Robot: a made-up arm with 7 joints. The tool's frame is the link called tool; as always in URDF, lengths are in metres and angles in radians.
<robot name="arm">
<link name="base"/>
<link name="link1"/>
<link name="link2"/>
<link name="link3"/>
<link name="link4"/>
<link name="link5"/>
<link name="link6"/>
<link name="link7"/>
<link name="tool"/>
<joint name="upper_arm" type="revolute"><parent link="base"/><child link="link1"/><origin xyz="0.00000 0.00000 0.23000" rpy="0.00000 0.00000 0.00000"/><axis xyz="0 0 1"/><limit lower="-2.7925" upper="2.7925"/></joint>
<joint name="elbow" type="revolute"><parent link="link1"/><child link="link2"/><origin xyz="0.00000 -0.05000 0.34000" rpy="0.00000 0.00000 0.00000"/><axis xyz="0 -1 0"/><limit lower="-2.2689" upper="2.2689"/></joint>
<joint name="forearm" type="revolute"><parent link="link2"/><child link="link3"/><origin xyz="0.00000 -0.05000 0.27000" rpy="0.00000 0.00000 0.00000"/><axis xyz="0 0 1"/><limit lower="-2.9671" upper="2.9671"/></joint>
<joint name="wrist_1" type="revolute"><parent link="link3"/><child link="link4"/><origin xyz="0.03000 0.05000 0.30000" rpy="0.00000 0.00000 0.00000"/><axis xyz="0 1 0"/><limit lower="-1.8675" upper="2.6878"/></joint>
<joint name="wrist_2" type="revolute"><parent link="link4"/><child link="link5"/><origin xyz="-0.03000 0.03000 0.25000" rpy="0.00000 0.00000 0.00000"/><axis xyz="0 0 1"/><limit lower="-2.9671" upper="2.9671"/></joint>
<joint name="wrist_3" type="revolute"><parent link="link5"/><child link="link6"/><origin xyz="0.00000 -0.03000 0.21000" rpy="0.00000 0.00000 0.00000"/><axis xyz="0 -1 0"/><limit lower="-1.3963" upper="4.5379"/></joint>
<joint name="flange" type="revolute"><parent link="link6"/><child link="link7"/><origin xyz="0.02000 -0.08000 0.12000" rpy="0.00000 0.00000 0.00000"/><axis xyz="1 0 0"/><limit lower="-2.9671" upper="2.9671"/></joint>
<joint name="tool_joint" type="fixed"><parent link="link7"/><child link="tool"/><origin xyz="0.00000 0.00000 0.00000" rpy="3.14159 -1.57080 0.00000"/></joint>
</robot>
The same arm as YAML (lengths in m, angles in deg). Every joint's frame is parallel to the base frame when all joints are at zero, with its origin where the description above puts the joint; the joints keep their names.
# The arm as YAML. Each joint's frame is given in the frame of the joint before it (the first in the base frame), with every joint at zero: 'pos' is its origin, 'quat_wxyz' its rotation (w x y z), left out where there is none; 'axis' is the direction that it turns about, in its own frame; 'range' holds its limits. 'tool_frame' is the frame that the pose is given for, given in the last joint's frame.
length_unit: m
angle_unit: deg
joints:
  - joint: upper_arm
    pos: [0.0, 0.0, 0.23]
    axis: "+z"
    range: [-160.0, 160.0]
  - joint: elbow
    pos: [0.0, -0.05, 0.34]
    axis: "-y"
    range: [-130.0, 130.0]
  - joint: forearm
    pos: [0.0, -0.05, 0.27]
    axis: "+z"
    range: [-170.0, 170.0]
  - joint: wrist_1
    pos: [0.03, 0.05, 0.3]
    axis: "+y"
    range: [-107.0, 154.0]
  - joint: wrist_2
    pos: [-0.03, 0.03, 0.25]
    axis: "+z"
    range: [-170.0, 170.0]
  - joint: wrist_3
    pos: [0.0, -0.03, 0.21]
    axis: "-y"
    range: [-80.0, 260.0]
  - joint: flange
    pos: [0.02, -0.08, 0.12]
    axis: "+x"
    range: [-170.0, 170.0]
tool_frame:
  pos: [0.0, 0.0, 0.0]
  quat_wxyz: [0.0, 0.707105, -0.000002, 0.707108]

